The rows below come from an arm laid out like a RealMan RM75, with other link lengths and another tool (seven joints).
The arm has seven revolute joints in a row. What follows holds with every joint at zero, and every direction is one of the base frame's.
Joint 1 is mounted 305.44 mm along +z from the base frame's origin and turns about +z.
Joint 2 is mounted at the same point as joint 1 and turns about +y.
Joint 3 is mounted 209.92 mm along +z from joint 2 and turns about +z.
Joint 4 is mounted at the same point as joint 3 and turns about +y.
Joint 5 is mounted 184.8 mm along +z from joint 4 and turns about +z.
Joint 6 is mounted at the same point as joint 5 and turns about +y.
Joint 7 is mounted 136.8 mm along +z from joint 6 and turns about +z.
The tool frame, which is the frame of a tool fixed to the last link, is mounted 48 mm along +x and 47 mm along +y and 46 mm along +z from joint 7; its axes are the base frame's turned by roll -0.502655, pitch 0 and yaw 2.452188 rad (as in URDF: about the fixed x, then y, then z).
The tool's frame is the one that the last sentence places.
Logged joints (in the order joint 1, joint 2, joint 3, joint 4, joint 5, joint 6, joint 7), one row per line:
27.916, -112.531, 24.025, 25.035, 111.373, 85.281, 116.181
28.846, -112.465, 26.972, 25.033, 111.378, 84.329, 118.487
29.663, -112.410, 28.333, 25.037, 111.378, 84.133, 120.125
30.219, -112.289, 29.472, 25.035, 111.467, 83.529, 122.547
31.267, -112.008, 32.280, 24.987, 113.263, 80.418, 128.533
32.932, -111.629, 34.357, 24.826, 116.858, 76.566, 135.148
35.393, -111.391, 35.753, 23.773, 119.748, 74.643, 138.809
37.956, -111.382, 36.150, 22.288, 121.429, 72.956, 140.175
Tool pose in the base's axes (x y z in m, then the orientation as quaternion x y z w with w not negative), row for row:
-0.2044, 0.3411, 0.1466, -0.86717, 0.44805, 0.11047, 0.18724
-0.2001, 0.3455, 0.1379, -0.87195, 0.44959, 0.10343, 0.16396
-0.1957, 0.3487, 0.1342, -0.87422, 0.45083, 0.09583, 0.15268
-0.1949, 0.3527, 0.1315, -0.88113, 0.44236, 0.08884, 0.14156
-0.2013, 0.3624, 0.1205, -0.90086, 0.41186, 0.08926, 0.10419
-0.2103, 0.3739, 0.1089, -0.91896, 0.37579, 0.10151, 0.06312
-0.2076, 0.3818, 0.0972, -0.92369, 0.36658, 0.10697, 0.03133
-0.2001, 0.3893, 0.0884, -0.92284, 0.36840, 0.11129, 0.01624
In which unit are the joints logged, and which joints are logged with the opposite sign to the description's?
The joints are logged in degrees. Opposite sign: joint 1, joint 7.
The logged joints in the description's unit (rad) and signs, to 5 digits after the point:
-0.48723, -1.96404, 0.41932, 0.43694, 1.94383, 1.48843, -2.02774
-0.50346, -1.96288, 0.47075, 0.43691, 1.94391, 1.47182, -2.06799
-0.51772, -1.96192, 0.49450, 0.43698, 1.94391, 1.46840, -2.09658
-0.52742, -1.95981, 0.51438, 0.43694, 1.94547, 1.45786, -2.13885
-0.54571, -1.95491, 0.56339, 0.43611, 1.97681, 1.40356, -2.24332
-0.57477, -1.94829, 0.59964, 0.43330, 2.03956, 1.33633, -2.35878
-0.61772, -1.94414, 0.62401, 0.41492, 2.09000, 1.30277, -2.42267
-0.66246, -1.94398, 0.63094, 0.38900, 2.11934, 1.27332, -2.44652

